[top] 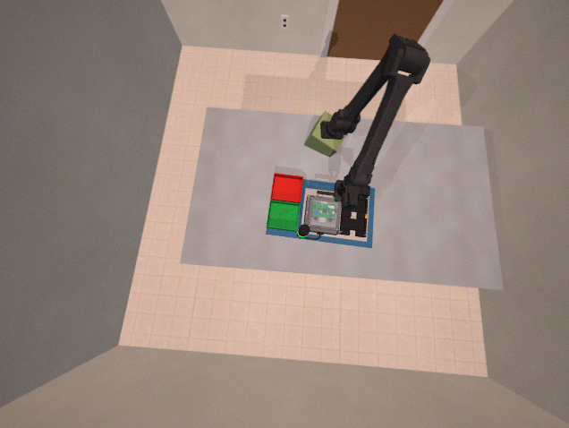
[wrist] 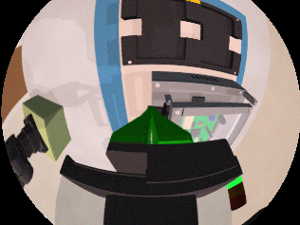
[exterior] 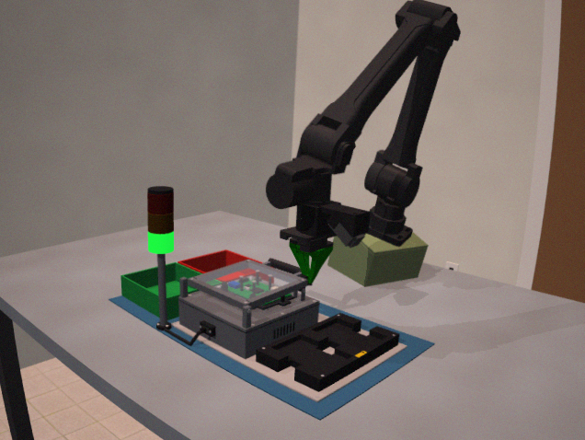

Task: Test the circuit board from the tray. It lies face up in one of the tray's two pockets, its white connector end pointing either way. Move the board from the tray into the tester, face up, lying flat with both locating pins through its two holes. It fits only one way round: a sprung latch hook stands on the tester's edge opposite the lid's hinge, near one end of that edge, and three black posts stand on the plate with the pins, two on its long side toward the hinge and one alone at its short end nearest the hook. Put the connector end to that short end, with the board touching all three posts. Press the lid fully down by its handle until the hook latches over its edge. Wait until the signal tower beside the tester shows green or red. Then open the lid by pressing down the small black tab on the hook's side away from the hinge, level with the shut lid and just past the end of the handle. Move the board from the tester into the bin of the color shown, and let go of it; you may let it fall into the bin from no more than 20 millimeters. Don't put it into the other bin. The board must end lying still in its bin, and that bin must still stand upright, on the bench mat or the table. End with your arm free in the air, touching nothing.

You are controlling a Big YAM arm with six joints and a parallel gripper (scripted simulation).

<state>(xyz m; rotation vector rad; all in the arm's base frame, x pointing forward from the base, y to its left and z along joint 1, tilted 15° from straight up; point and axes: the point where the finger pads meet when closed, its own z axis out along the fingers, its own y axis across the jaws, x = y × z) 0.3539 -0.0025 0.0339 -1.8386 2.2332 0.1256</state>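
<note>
My gripper is now 1 cm short of the latch hook and 1 cm above it. Round my hand: tester plate (7 cm to the right, 7 cm ahead, 2 cm below); red bin (25 cm to the right, 8 cm below, 7 cm behind); clear lid (7 cm to the right, 7 cm ahead).
</note>
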